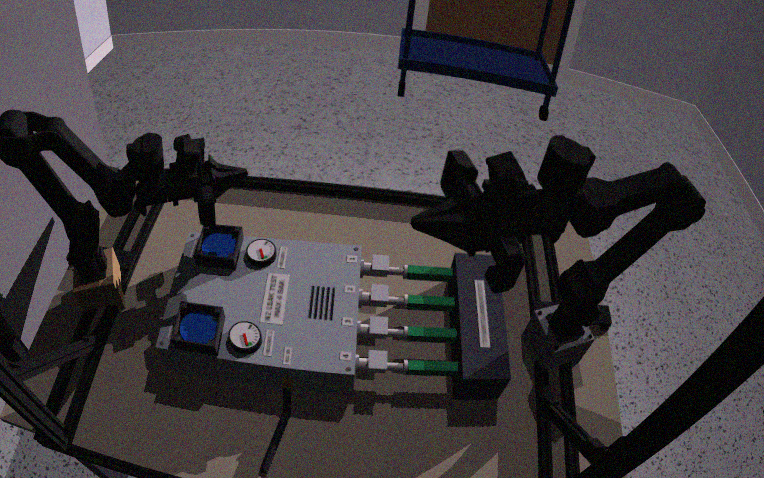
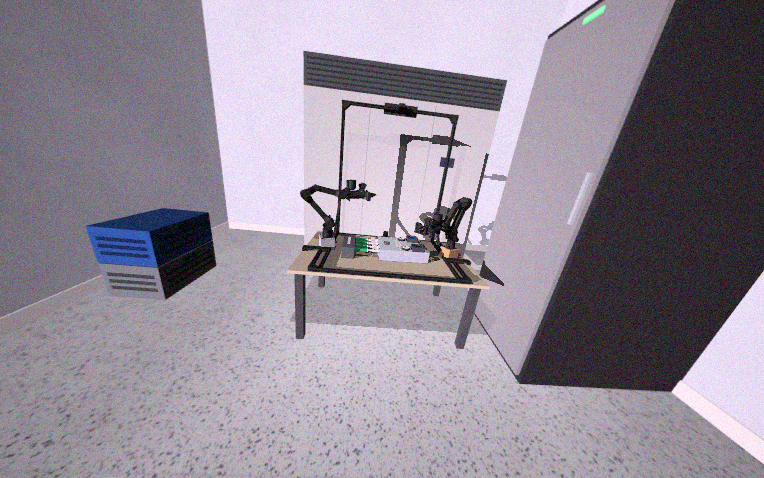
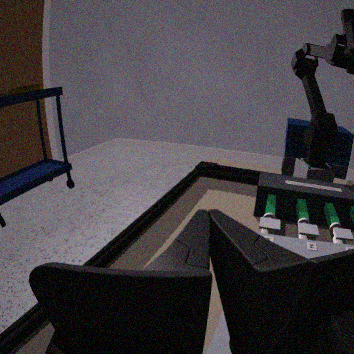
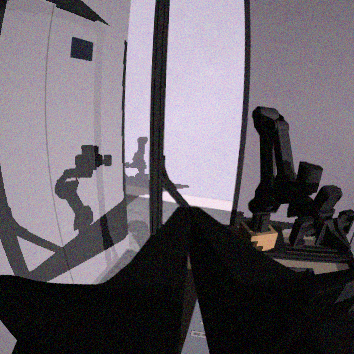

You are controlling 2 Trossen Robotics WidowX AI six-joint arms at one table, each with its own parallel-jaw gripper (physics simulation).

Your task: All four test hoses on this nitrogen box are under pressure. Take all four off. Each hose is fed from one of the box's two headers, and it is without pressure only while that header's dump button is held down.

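Places are measured from the left arm's base along level axes (x back, y right, z up), in centimetres.
Pixels of known places: left gripper, fingertip midpoint: [image 1: 247, 172] [image 2: 414, 231] [image 3: 206, 218] [image 4: 348, 249]; right gripper, fingertip midpoint: [image 1: 412, 223] [image 2: 376, 194] [image 4: 186, 216]; left arm's base, link origin: [image 1: 92, 269] [image 2: 450, 247] [image 4: 258, 226]; right arm's base, link origin: [image 1: 565, 325] [image 2: 327, 236] [image 3: 315, 163].
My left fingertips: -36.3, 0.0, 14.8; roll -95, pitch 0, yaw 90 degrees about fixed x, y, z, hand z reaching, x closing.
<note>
Ahead of a thing's pixels: the offset from my left fingertips to its top centre, as dx, dy, dz. "spot": to the spot under its first point.
Four green hoses [image 1: 429, 272] [image 1: 431, 302] [image 1: 431, 332] [image 1: 432, 367] run from fittings 1 to 4 on the grey nitrogen box @[spot: +6.1, +13.0, -15.2] [image 1: 236, 290] to a dark block @[spot: -27.3, +37.7, -15.2] [image 1: 467, 355]. Each fitting has a pale square collar; all four look attached. Two blue dump buttons [image 1: 219, 245] [image 1: 198, 328] sit in black housings at the box's left. My left gripper [image 1: 245, 171] [image 3: 206, 218] is shut and empty, above the back left, near the upper button; contact is unclear. My right gripper [image 1: 414, 221] [image 4: 186, 216] is shut and empty, raised behind the hoses and dark block.
Two round gauges [image 1: 260, 251] [image 1: 244, 337] with red pointers sit beside the buttons. A black cable @[spot: +7.3, +39.7, -21.8] [image 1: 274, 436] leaves the box's front. Black frame rails [image 1: 338, 188] edge the table. A blue cart [image 1: 478, 68] stands behind, and blue and grey cabinets [image 2: 129, 248] stand apart from the table.
</note>
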